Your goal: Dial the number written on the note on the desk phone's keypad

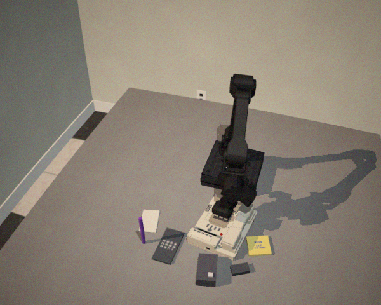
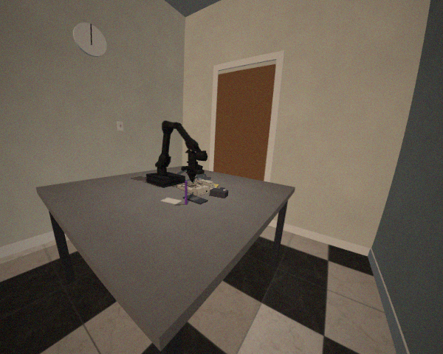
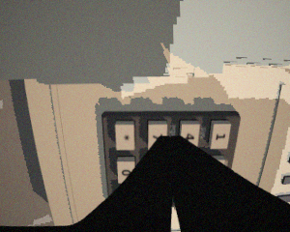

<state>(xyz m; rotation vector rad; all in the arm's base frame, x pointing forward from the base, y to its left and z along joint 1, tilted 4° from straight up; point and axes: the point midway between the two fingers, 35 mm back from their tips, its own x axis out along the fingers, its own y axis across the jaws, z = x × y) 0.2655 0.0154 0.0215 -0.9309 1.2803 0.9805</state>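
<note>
My hand is 2 cm short of the 2 key, 3 cm to the left of it and 5 cm above it. The rest, counted from my hand: 1 key 2 cm ahead, 1 cm to the right, 5 cm below; then cream desk phone 5 cm ahead, 2 cm to the right, 5 cm below; then handset 6 cm ahead, 4 cm to the left, 3 cm below.
</note>
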